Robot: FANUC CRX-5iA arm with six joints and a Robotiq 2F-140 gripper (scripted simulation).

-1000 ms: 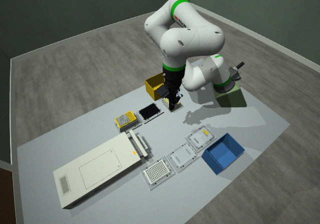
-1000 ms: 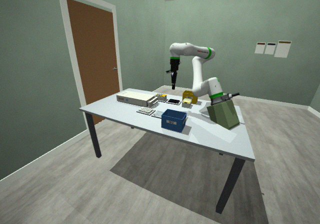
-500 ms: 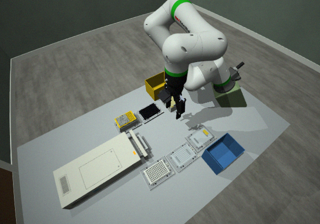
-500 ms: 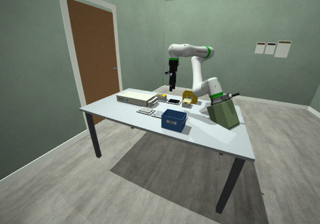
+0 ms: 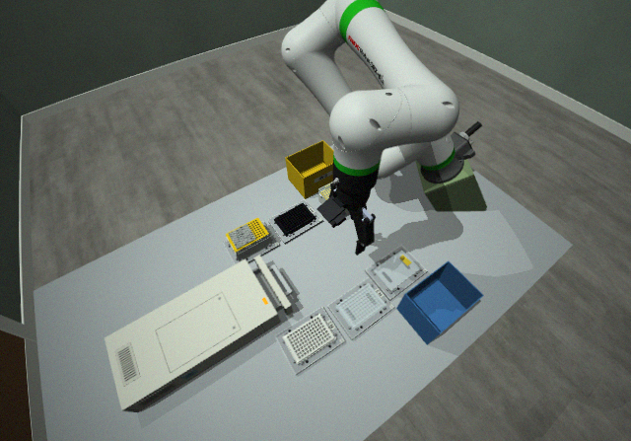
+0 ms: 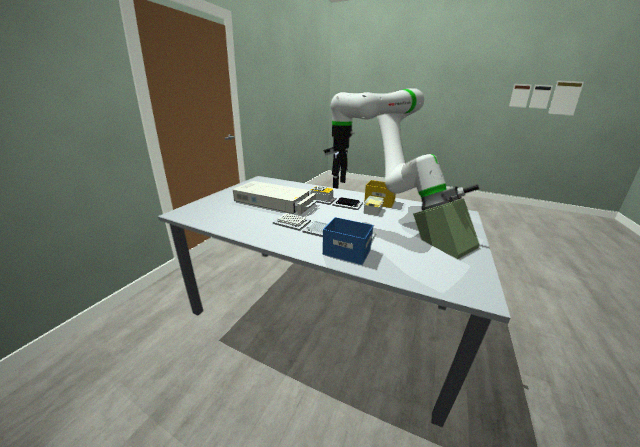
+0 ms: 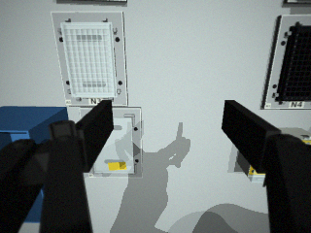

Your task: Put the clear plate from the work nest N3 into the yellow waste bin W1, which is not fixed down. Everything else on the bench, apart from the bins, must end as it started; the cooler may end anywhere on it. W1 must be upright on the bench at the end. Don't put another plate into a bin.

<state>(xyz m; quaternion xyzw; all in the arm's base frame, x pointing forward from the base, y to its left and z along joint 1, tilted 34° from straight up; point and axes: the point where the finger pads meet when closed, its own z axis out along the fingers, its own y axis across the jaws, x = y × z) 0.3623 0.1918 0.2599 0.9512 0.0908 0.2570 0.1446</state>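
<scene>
Now: the clear plate 20 mm ahead of my hand, 130 mm to the left of it and 210 mm below it. The rest, counted from my hand: white plate (200 mm ahead, 140 mm to the left, 210 mm below); slotted nest N3 (20 mm ahead, 130 mm to the left, 220 mm below); black plate (60 mm ahead, 250 mm to the right, 210 mm below).
</scene>
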